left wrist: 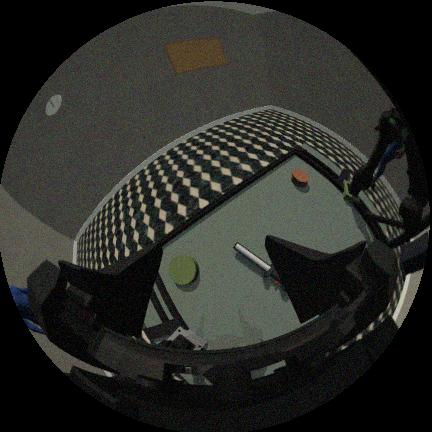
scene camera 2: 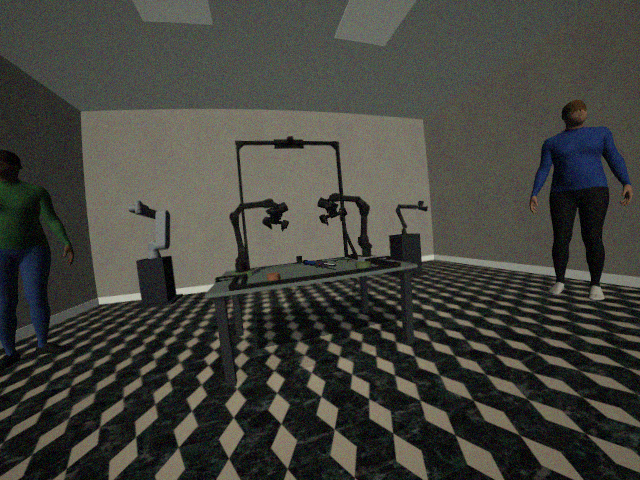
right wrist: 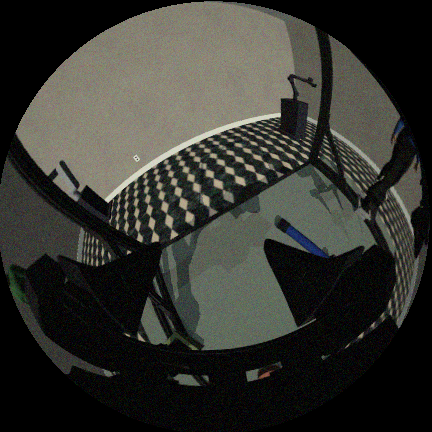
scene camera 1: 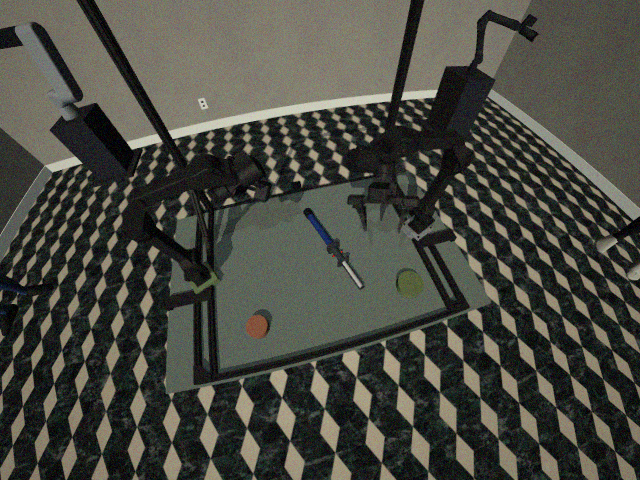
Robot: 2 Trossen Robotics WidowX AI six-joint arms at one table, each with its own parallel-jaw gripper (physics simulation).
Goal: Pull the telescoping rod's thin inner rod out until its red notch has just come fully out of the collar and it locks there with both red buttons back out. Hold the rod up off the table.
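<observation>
The telescoping rod lies flat on the table, slanting across its middle. It has a blue tube [scene camera 1: 320,228] [scene camera 2: 310,262] [right wrist: 305,241], a dark collar [scene camera 1: 338,253] with small red spots, and a silver inner rod [scene camera 1: 353,274] [left wrist: 252,257] at the end nearer the front. The red notch cannot be made out, nor whether both buttons are out. My left gripper [scene camera 1: 385,219] [scene camera 2: 333,217] [left wrist: 213,244] is open and empty above the table, right of the rod. My right gripper [scene camera 1: 241,197] [scene camera 2: 276,226] [right wrist: 212,246] is open and empty above the table's back left, left of the blue tube.
A green disc [scene camera 1: 409,284] [left wrist: 183,270] lies right of the silver rod. An orange disc [scene camera 1: 256,326] [scene camera 2: 273,276] [left wrist: 300,176] lies at the table's front left. A small dark block [scene camera 1: 295,184] [scene camera 2: 298,258] stands at the back edge. Black frame bars run along the table's edges.
</observation>
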